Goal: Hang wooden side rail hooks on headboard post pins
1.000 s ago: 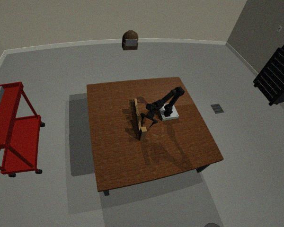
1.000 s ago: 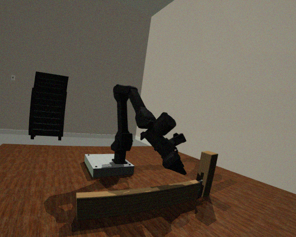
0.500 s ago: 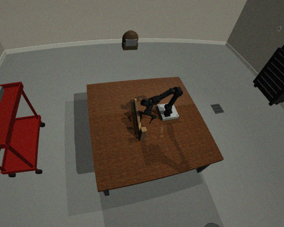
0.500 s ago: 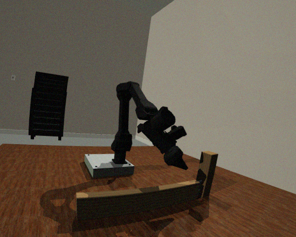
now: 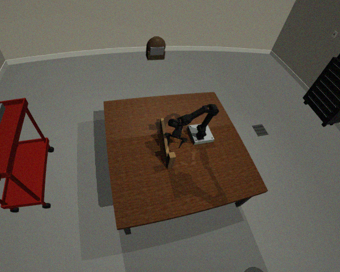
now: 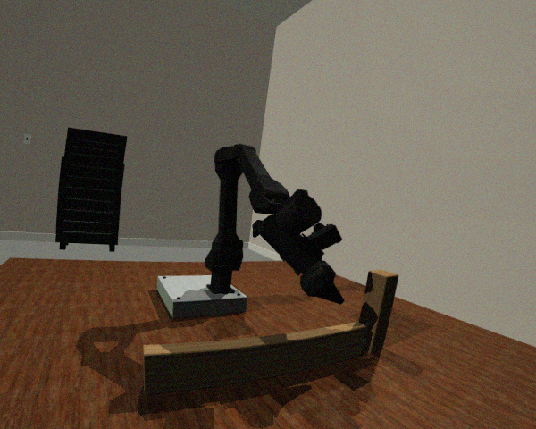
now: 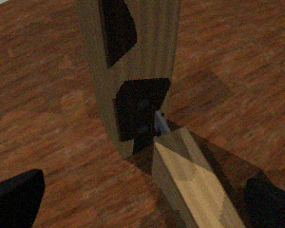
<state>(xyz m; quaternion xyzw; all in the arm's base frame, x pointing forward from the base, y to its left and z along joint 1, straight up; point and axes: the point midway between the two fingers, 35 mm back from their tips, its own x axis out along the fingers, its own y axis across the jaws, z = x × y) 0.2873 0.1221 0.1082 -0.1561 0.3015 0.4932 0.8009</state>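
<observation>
The headboard post lies 10 cm to the left of my gripper tip, 5 cm below it and 3 cm ahead of it.
</observation>
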